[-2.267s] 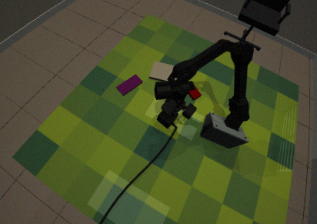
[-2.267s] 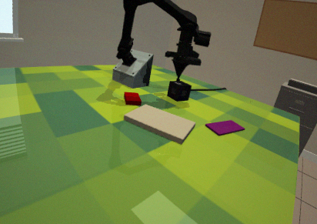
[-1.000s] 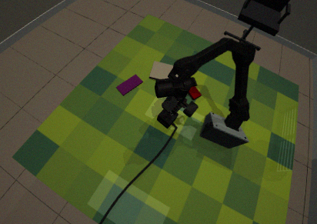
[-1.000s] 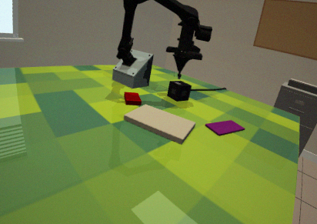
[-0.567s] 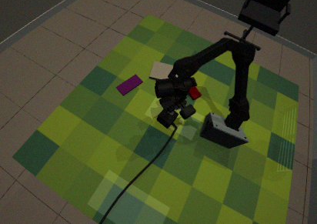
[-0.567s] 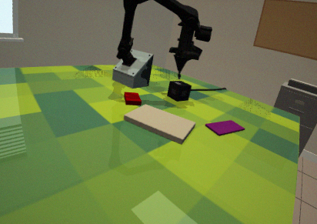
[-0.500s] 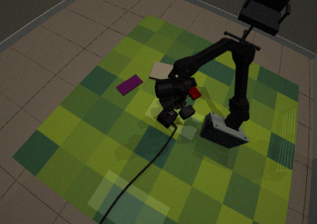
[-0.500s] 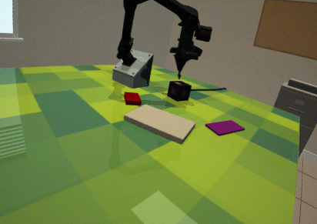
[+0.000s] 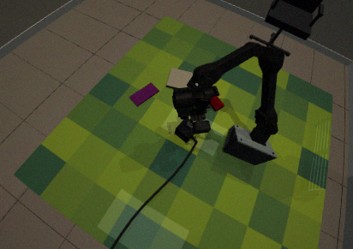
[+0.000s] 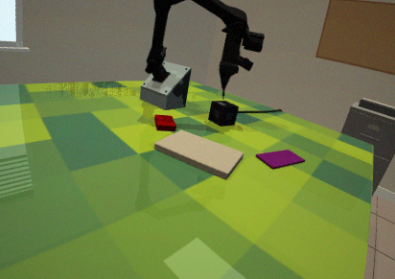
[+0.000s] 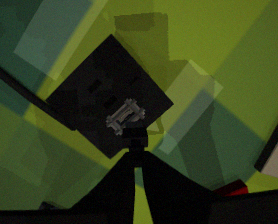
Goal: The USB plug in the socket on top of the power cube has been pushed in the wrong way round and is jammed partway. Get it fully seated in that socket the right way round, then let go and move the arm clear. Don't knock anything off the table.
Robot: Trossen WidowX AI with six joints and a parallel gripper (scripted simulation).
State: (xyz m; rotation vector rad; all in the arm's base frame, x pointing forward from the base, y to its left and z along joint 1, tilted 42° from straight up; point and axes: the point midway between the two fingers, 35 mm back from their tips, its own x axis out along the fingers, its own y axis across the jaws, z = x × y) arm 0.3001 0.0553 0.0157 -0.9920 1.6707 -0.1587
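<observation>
Right now my gripper tip is 1 cm above the USB plug. Also, from my gripper tip: purple card 29 cm ahead, 9 cm to the right, 13 cm below; beige slab 11 cm ahead, 26 cm to the right, 12 cm below; red block 8 cm behind, 20 cm to the right, 12 cm below.
</observation>
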